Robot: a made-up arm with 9 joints. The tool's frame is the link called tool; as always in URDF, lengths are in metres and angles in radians. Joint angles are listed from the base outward.
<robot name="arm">
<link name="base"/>
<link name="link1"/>
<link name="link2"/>
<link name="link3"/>
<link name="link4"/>
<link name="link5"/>
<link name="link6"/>
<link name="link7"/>
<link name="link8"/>
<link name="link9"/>
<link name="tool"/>
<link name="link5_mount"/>
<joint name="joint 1" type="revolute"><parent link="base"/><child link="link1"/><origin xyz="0 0 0.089" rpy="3.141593 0 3.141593"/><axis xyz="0 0 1"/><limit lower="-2.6" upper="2.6"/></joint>
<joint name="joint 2" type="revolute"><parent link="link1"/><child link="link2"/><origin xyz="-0.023 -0.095 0.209" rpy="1.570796 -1.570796 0"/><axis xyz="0 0 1"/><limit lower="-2.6" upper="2.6"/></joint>
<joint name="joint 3" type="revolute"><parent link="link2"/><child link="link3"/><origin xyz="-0.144 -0.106 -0.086" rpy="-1.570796 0 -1.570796"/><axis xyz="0 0 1"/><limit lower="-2.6" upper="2.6"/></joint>
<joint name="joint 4" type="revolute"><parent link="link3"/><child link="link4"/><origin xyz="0.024 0.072 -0.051" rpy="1.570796 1.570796 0"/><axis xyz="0 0 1"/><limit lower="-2.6" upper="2.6"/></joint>
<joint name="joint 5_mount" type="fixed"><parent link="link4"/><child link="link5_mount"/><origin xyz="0.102 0.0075 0.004"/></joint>
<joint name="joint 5" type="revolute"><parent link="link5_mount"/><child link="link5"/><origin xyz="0.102 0.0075 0.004" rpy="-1.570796 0 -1.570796"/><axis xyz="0 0 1"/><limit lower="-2.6" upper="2.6"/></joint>
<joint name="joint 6" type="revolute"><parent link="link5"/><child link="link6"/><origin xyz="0.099 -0.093 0.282" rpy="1.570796 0 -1.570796"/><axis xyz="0 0 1"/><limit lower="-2.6" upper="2.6"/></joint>
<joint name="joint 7" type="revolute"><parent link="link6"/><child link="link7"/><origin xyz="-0.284 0.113 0.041" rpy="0 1.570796 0"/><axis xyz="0 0 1"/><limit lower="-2.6" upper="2.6"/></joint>
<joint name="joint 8" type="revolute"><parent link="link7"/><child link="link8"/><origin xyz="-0.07 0.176 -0.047" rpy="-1.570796 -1.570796 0"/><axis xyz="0 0 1"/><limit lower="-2.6" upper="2.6"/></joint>
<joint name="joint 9" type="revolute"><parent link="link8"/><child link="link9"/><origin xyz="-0.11 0.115 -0.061" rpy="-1.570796 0 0"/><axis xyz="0 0 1"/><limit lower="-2.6" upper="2.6"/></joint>
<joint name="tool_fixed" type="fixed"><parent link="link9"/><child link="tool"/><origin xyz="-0.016 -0.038 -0.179" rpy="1.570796 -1.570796 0"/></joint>
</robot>
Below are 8 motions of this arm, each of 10 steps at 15 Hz.
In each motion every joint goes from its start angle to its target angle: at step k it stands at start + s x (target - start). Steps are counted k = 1, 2, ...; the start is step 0. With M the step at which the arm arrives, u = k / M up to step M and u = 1 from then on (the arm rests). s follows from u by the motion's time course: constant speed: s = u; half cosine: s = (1 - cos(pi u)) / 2; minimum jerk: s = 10 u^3 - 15 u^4 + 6 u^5.
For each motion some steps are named. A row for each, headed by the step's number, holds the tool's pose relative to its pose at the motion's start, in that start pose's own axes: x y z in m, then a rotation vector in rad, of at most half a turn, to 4 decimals.
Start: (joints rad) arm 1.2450 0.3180 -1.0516 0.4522 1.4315 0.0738 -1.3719 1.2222 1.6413
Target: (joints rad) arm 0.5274 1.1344 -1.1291 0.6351 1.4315 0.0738 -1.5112 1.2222 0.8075
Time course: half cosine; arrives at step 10
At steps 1, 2, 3, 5, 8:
1: 0.0249 -0.0032 -0.0049 -0.0258 -0.0164 -0.0254
2: 0.0983 -0.0169 -0.0172 -0.1013 -0.0631 -0.0995
3: 0.2139 -0.0512 -0.0296 -0.2203 -0.1329 -0.2169
5: 0.5134 -0.2105 -0.0093 -0.5372 -0.3026 -0.5408
8: 0.8450 -0.5311 0.1802 -0.9414 -0.5064 -1.0218

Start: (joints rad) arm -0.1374 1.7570 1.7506 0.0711 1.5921 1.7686 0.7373 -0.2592 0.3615
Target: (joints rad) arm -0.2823 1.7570 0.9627 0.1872 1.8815 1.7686 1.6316 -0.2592 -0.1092
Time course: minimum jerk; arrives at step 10
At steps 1, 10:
1: -0.0017 -0.0006 -0.0013 -0.0010 -0.0157 0.0042
10: 0.0509 -0.0599 -0.2186 -0.1703 -1.9060 0.0878

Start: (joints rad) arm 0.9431 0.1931 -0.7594 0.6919 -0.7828 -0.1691 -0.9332 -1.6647 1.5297
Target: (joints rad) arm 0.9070 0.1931 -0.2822 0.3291 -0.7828 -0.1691 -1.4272 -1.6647 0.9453
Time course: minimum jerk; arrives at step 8
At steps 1, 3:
1: -0.0047 0.0005 -0.0045 -0.0173 -0.0091 0.0001
3: -0.0699 0.0100 -0.0848 -0.2999 -0.1539 -0.0253

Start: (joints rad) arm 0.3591 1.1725 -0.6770 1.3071 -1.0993 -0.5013 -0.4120 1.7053 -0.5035
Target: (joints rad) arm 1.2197 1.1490 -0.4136 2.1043 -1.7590 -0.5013 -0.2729 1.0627 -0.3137
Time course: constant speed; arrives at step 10
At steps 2, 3, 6, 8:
2: 0.0258 0.1738 -0.0415 -0.1372 0.0676 -0.0630
3: 0.0228 0.2561 -0.0638 -0.1980 0.0801 -0.0930
6: -0.0443 0.4678 -0.1216 -0.3274 0.0456 -0.1778
8: -0.1274 0.5675 -0.1423 -0.3546 -0.0196 -0.2322

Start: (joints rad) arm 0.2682 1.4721 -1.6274 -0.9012 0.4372 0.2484 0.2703 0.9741 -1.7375
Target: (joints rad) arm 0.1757 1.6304 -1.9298 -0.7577 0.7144 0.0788 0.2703 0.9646 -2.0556
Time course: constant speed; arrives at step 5
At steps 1, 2, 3, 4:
1: 0.0159 0.0033 0.0421 -0.0997 -0.0741 -0.0047
2: 0.0303 0.0086 0.0818 -0.1918 -0.1511 -0.0114
3: 0.0432 0.0155 0.1188 -0.2759 -0.2307 -0.0200
4: 0.0549 0.0236 0.1529 -0.3517 -0.3123 -0.0307

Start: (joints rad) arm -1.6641 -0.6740 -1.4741 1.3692 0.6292 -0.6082 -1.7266 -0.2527 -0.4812
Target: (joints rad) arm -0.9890 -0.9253 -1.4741 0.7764 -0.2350 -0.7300 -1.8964 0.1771 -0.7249
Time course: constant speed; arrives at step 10
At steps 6, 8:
6: -0.0812 -0.2815 0.1054 0.6136 -0.2842 0.1723
8: -0.1224 -0.3406 0.0639 0.7921 -0.4615 0.1639

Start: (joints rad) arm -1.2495 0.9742 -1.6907 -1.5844 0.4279 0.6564 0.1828 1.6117 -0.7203
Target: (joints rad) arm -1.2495 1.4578 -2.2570 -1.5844 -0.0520 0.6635 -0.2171 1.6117 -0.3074
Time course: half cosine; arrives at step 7
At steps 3, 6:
3: 0.1360 -0.2102 -0.1495 0.6386 0.2841 -0.0463
6: 0.2332 -0.3859 -0.5309 1.5219 0.7019 -0.2505

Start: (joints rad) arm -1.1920 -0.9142 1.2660 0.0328 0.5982 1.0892 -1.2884 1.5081 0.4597
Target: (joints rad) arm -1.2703 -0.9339 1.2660 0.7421 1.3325 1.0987 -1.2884 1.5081 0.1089
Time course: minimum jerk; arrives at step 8
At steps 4, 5, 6, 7, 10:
4: 0.1444 0.0205 -0.2632 -0.6423 -0.1069 -0.2703
5: 0.2333 -0.0163 -0.3606 -0.9117 -0.1175 -0.4341
6: 0.3048 -0.0623 -0.4207 -1.1054 -0.1069 -0.5757
7: 0.3410 -0.0910 -0.4459 -1.1991 -0.0948 -0.6530
10: 0.3477 -0.0967 -0.4501 -1.2159 -0.0920 -0.6675

